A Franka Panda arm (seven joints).
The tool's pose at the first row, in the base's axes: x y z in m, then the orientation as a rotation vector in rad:
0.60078 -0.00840 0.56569 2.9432 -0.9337 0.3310
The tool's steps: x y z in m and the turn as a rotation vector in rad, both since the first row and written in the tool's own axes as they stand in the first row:
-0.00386 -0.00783 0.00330 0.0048 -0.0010 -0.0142
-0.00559 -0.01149 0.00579 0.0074 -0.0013 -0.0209
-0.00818 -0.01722 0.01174 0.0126 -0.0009 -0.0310
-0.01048 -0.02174 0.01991 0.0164 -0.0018 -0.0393
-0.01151 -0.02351 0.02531 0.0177 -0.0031 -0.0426
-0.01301 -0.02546 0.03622 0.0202 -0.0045 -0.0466
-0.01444 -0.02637 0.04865 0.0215 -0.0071 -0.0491
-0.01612 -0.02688 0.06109 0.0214 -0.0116 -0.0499
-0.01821 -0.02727 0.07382 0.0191 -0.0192 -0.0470
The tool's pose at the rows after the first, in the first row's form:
0.60283 -0.00013 0.56188 2.9531 -0.9130 0.3317
0.60402 0.00360 0.55919 2.9580 -0.9032 0.3325
0.60638 0.00917 0.55300 2.9660 -0.8884 0.3356
0.60871 0.01337 0.54466 2.9727 -0.8763 0.3361
0.60993 0.01487 0.53922 2.9756 -0.8715 0.3348
0.61194 0.01624 0.52831 2.9798 -0.8658 0.3340
0.61370 0.01657 0.51589 2.9830 -0.8624 0.3309
0.61503 0.01672 0.50340 2.9852 -0.8617 0.3243
0.61602 0.01697 0.49053 2.9854 -0.8667 0.3121

